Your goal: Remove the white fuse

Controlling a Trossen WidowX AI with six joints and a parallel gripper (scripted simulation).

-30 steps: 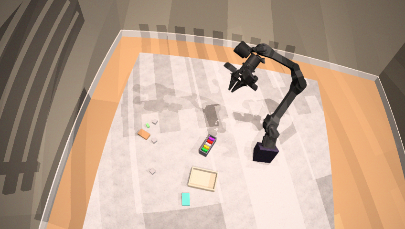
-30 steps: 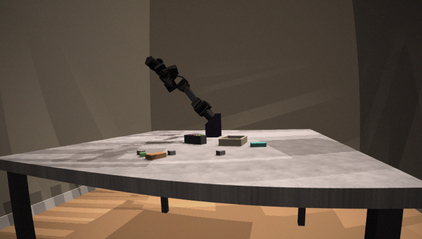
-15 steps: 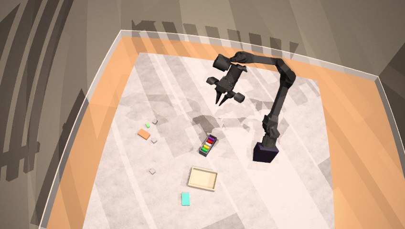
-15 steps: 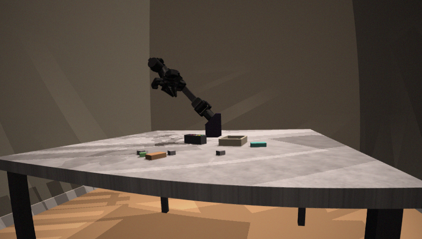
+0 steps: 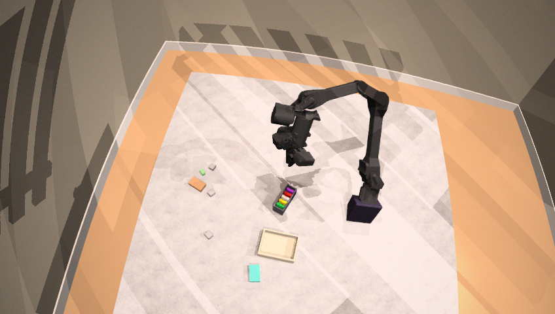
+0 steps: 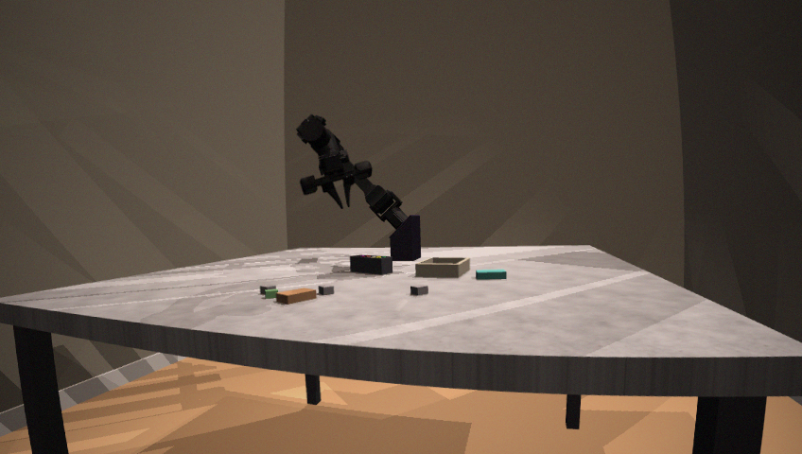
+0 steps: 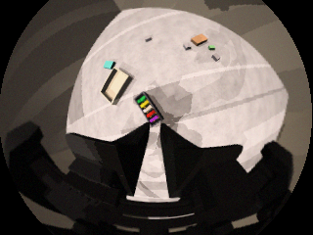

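My gripper tip is 14 cm above the white fuse, 6 cm to the right of it and 1 cm past it. The rest, counted from my gripper tip: orange block 33 cm ahead, 16 cm below, 7 cm to the left; beige tray 25 cm to the left, 16 cm below, 2 cm behind; small green cube 33 cm ahead, 16 cm below, 1 cm to the left.
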